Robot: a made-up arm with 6 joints. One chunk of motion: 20 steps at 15 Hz.
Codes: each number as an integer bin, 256 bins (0 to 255) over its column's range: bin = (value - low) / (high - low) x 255, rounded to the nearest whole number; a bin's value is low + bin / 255 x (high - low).
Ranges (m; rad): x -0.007..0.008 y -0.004..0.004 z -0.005..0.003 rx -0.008..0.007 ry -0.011..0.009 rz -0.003..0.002
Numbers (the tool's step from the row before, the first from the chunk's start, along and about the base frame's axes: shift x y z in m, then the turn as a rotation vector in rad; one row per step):
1: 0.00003 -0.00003 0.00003 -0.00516 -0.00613 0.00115
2: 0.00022 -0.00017 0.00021 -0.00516 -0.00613 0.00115
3: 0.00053 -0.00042 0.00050 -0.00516 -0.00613 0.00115
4: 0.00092 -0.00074 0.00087 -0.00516 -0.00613 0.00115
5: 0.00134 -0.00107 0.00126 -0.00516 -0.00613 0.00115
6: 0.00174 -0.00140 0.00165 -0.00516 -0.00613 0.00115
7: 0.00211 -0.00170 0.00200 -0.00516 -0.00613 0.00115
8: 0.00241 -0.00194 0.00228 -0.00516 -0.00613 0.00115
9: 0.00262 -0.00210 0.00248 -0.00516 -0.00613 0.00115
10: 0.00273 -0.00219 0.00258 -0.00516 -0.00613 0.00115
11: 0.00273 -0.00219 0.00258 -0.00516 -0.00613 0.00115
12: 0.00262 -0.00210 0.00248 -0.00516 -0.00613 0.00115
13: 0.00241 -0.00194 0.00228 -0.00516 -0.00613 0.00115
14: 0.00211 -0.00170 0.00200 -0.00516 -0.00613 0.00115
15: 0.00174 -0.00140 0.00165 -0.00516 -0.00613 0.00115
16: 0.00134 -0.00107 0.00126 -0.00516 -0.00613 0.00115
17: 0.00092 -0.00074 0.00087 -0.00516 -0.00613 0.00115
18: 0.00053 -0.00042 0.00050 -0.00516 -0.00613 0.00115
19: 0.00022 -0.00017 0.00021 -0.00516 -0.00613 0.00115
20: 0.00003 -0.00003 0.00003 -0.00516 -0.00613 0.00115
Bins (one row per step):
1: 120 127 160 48 62 212
2: 123 122 166 48 62 212
3: 128 114 175 48 62 212
4: 135 104 187 48 62 212
5: 142 93 200 48 62 212
6: 149 83 212 48 62 212
7: 155 73 223 48 62 212
8: 160 66 232 48 62 212
9: 164 61 238 48 62 212
10: 165 58 242 48 62 212
11: 165 58 242 48 62 212
12: 164 61 238 48 62 212
13: 160 66 232 48 62 212
14: 155 73 223 48 62 212
15: 149 83 212 48 62 212
16: 142 93 200 48 62 212
17: 135 104 187 48 62 212
18: 128 114 175 48 62 212
19: 123 122 166 48 62 212
20: 120 127 160 48 62 212

